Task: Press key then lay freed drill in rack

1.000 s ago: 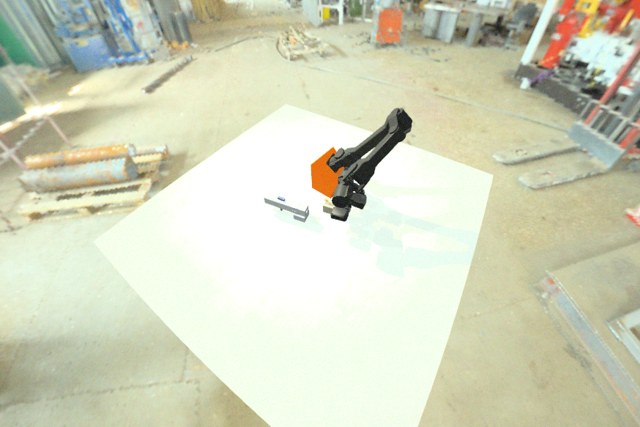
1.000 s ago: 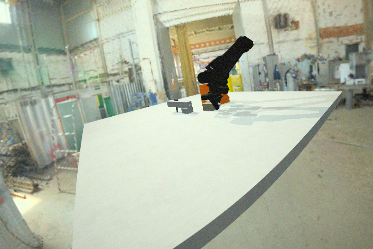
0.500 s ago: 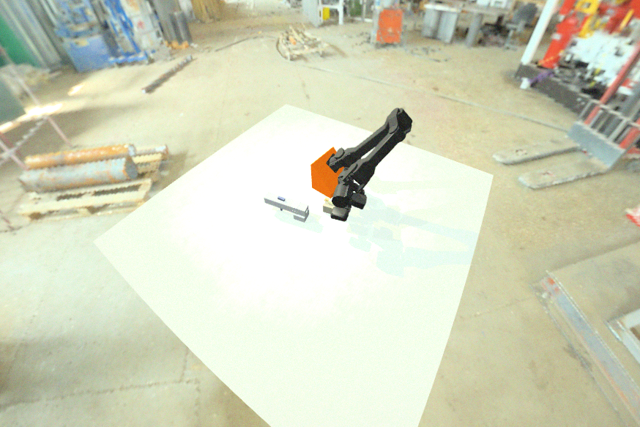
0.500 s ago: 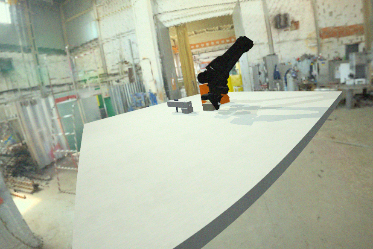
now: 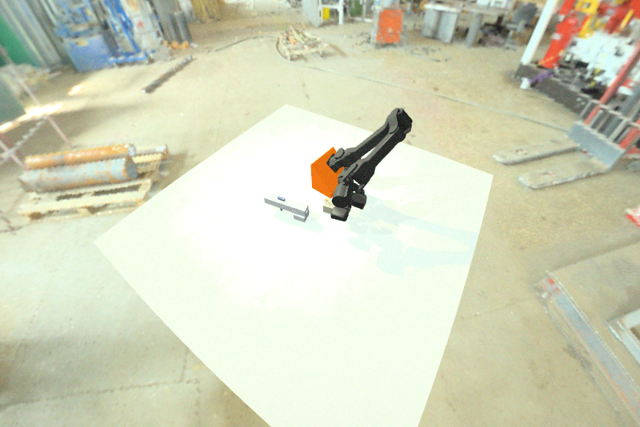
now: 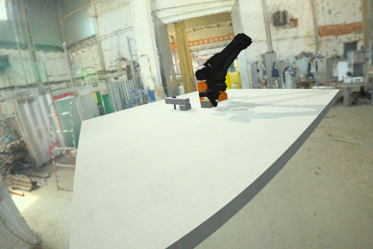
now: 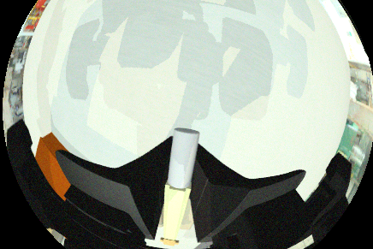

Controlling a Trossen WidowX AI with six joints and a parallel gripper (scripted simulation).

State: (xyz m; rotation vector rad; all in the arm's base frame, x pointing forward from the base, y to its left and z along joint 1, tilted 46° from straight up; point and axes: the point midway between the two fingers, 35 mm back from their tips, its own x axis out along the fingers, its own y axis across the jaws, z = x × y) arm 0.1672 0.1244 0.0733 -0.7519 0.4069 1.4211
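Right now the drill is 1 cm ahead of my gripper tip, 4 cm to the right of it and 4 cm above it. Round my gripper tip: blue key: 11 cm ahead, 23 cm to the right, 5 cm above; then grey-tan block: 1 cm ahead, 6 cm to the right, 2 cm above; then grey fixture: 11 cm ahead, 21 cm to the right, 4 cm above.
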